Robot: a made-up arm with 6 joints. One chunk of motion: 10 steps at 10 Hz.
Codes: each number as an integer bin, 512 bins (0 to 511) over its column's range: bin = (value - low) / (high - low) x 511, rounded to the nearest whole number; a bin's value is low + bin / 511 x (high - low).
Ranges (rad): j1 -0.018..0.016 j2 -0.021..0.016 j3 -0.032..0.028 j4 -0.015..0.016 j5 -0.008..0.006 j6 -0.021..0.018
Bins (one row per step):
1: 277 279 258 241 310 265
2: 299 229 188 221 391 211
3: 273 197 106 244 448 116
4: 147 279 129 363 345 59
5: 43 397 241 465 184 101
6: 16 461 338 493 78 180
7: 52 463 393 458 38 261
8: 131 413 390 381 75 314
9: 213 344 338 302 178 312
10: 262 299 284 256 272 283
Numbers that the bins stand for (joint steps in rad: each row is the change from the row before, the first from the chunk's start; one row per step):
1: 0.00043 -0.00080 -0.00171 -0.00038 0.00049 -0.00077
2: 0.00189 -0.00442 -0.00993 -0.00159 0.00271 -0.00490
3: 0.00016 -0.00674 -0.01955 -0.00020 0.00427 -0.01215
4: -0.00822 -0.00080 -0.01685 0.00702 0.00145 -0.01650
5: -0.01514 0.00775 -0.00370 0.01321 -0.00296 -0.01329
6: -0.01694 0.01238 0.00769 0.01491 -0.00586 -0.00726
7: -0.01454 0.01252 0.01414 0.01278 -0.00696 -0.00108
8: -0.00928 0.00890 0.01379 0.00811 -0.00595 0.00296
9: -0.00383 0.00391 0.00769 0.00332 -0.00312 0.00281
10: -0.00057 0.00065 0.00135 0.00053 -0.00055 0.00060

